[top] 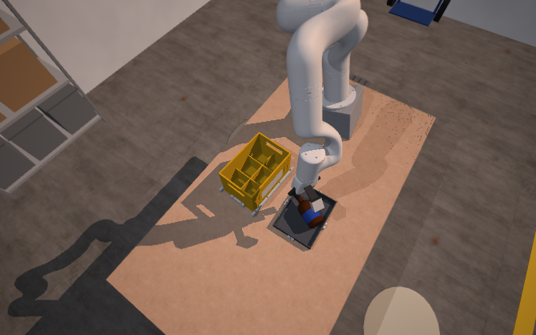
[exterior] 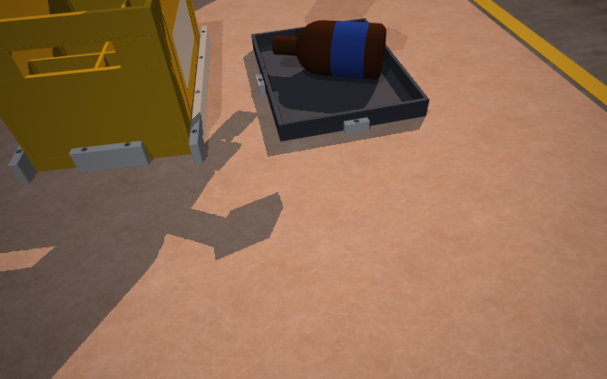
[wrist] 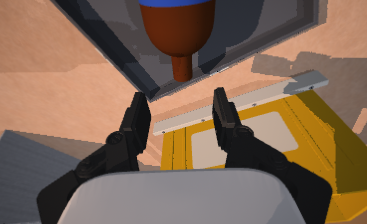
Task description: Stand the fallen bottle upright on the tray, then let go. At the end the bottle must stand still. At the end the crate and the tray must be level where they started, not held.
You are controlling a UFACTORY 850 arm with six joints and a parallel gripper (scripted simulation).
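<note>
Right now my hand is 20 mm short of the brown bottle, 50 mm to the right of it and 100 mm above it. Also, from my hand: dark tray: 30 mm ahead, 50 mm to the left, 130 mm below; then yellow crate: 20 mm ahead, 230 mm to the right, 60 mm below.
</note>
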